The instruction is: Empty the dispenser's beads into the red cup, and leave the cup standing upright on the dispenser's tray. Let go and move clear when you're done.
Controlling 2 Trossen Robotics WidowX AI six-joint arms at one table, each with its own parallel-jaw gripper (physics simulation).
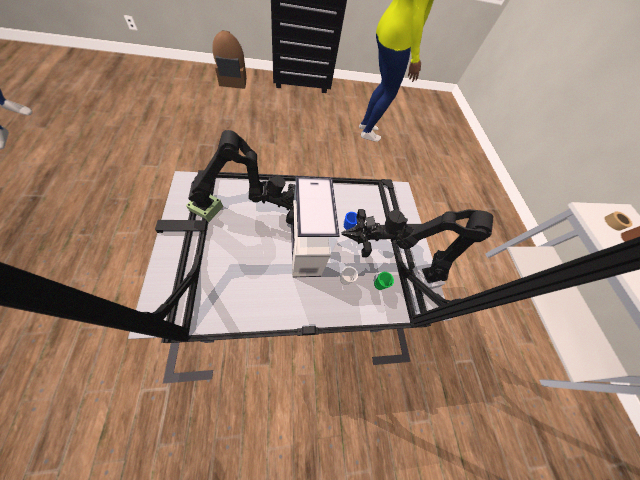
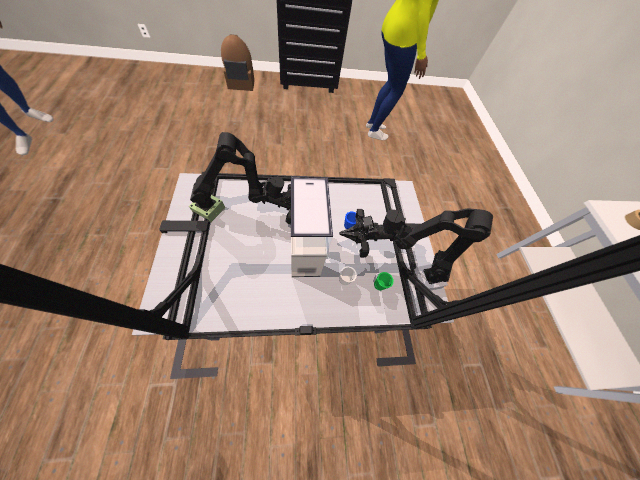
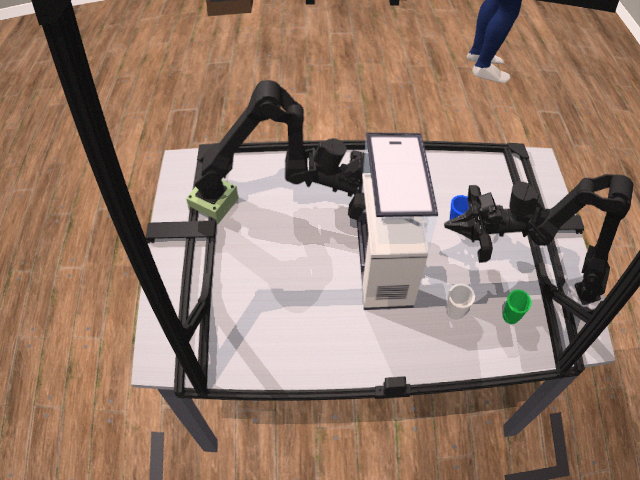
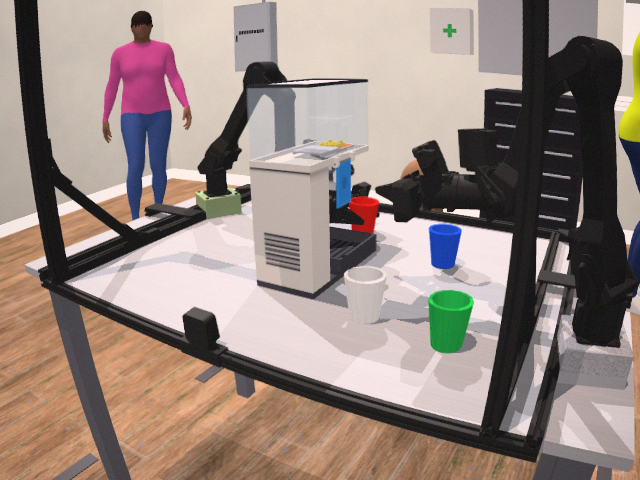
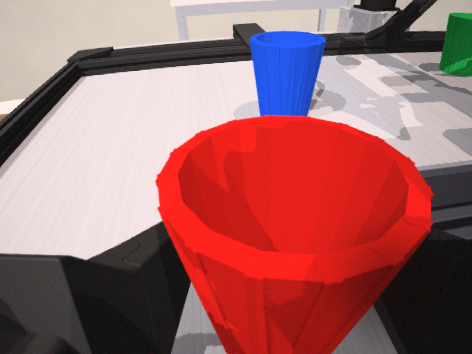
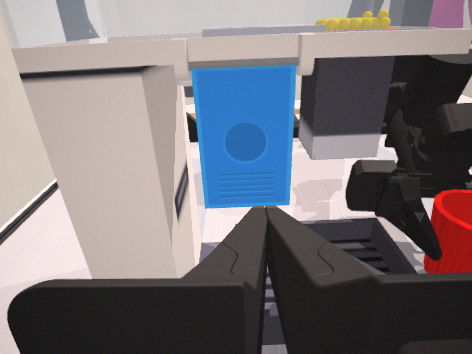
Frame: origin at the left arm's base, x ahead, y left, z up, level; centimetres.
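Where they show: left gripper, fingertip midpoint: [image 4: 371,219] [image 5: 275,215]; right gripper, fingertip midpoint: [image 1: 341,233] [image 2: 339,233] [image 3: 444,225] [image 4: 375,189] [image 6: 264,217]; left arm's base, link origin: [image 1: 203,202] [image 2: 205,203] [image 3: 211,191] [image 4: 217,193]; right arm's base, link origin: [image 1: 431,274] [image 2: 432,275] [image 3: 587,292] [image 4: 596,334] [image 5: 375,8].
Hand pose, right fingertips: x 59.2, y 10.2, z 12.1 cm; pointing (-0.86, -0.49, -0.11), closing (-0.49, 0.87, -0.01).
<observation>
Each offset is from my right fingertips to the top centre of the thing. "pt": to the spot under its first point.
The beige dispenser {dx -11.0, dy -4.7, dz +18.9 cm} [image 1: 310,263] [image 3: 392,268] [image 4: 292,227] [image 6: 120,175] has yellow beads [image 4: 331,143] [image 6: 355,23] on top under its clear cover, and a blue flap {pt dx -4.7, dy -3.7, dz +0.6 cm} [image 4: 343,183] [image 6: 245,115]. Its dark slatted tray [image 4: 356,258] [image 6: 345,228] lies below. The red cup {dx -20.1, dy +10.8, dz -8.3 cm} [image 4: 364,214] [image 5: 300,270] [image 6: 457,235] is upright beyond the tray's far end; its visible inside shows no beads. My left gripper [image 5: 275,215] is shut on the red cup. My right gripper [image 1: 345,234] [image 2: 343,233] [image 3: 448,224] [image 4: 379,191] [image 6: 264,217] is shut and empty, facing the flap's lower edge.
A blue cup {dx +0.8, dy +16.4, dz -9.8 cm} [image 3: 458,206] [image 4: 444,245] [image 5: 287,75] stands below and near my right arm. A white cup {dx +10.3, dy -9.0, dz -9.8 cm} [image 3: 459,302] [image 4: 364,294] and a green cup {dx +24.4, dy -3.6, dz -9.8 cm} [image 3: 515,307] [image 4: 449,320] stand nearer the front. A black frame [image 3: 310,394] edges the table.
</observation>
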